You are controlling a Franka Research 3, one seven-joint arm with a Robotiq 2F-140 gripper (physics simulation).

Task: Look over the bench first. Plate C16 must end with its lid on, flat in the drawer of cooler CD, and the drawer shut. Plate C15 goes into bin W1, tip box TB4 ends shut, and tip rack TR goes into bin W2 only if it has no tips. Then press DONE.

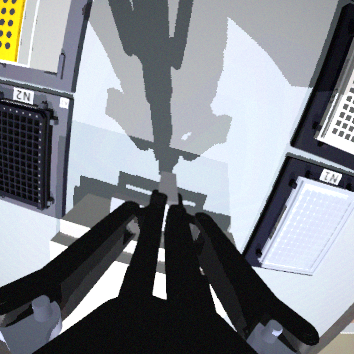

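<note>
My gripper (166, 183) is shut with nothing between the fingers. It points down over a pale translucent box (105, 154) on the bench, and its tips are close to the box's top. A black well plate (21, 151) sits in the nest marked N2 (23, 95) at the left. A clear, whitish plate (309, 228) sits in the dark nest marked N1 (331, 176) at the right. I can read no plate names. A yellow tip rack (8, 28) with dark holes shows at the top left corner.
A white gridded plate or box (342, 119) sits in another dark nest (316, 105) at the top right. A grey tray frame (67, 74) surrounds the yellow rack. A white and grey stepped block (70, 228) lies under the translucent box at the lower left.
</note>
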